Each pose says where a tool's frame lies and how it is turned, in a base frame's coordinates. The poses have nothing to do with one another.
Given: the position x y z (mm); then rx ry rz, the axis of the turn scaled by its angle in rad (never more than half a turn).
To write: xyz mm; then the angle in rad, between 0 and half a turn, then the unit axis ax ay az. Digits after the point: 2 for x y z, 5 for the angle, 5 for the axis.
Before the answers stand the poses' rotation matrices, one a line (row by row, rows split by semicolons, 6 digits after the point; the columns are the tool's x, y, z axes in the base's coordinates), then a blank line. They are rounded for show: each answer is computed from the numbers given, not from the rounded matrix.
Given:
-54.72 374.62 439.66 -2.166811 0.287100 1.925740
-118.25 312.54 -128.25 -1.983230 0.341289 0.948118
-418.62 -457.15 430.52 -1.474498 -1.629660 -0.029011
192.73 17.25 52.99 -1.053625 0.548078 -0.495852
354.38 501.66 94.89 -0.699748 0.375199 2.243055
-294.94 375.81 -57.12 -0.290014 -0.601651 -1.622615
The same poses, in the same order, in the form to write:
0.118163 -0.294469 -0.948328; 0.005048 -0.954828 0.297116; -0.992981 -0.039895 -0.111339
0.670020 -0.558287 -0.489274; 0.118367 -0.570315 0.812853; -0.732846 -0.602541 -0.316040
0.127354 0.799998 -0.586331; 0.778622 0.285565 0.558749; 0.614434 -0.527689 -0.586528
0.762550 0.118849 0.635918; -0.620881 0.410571 0.667786; -0.181724 -0.904050 0.386872
-0.574307 -0.730822 -0.368878; 0.570992 -0.680499 0.459227; -0.586635 0.053111 0.808108
-0.150556 0.976166 -0.156312; -0.842098 -0.043803 0.537543; 0.517884 0.212560 0.828622

-54.72 374.62 439.66 2.91307 -0.74382 0.09856 0.66107
-118.25 312.54 -128.25 2.22455 -0.89152 0.15342 0.42621
-418.62 -457.15 430.52 2.19790 -0.67087 -0.74146 -0.01320
192.73 17.25 52.99 1.28701 -0.81866 0.42586 -0.38528
354.38 501.66 94.89 2.37944 -0.29408 0.15768 0.94268
-294.94 375.81 -57.12 1.75470 -0.16528 -0.34288 -0.92473

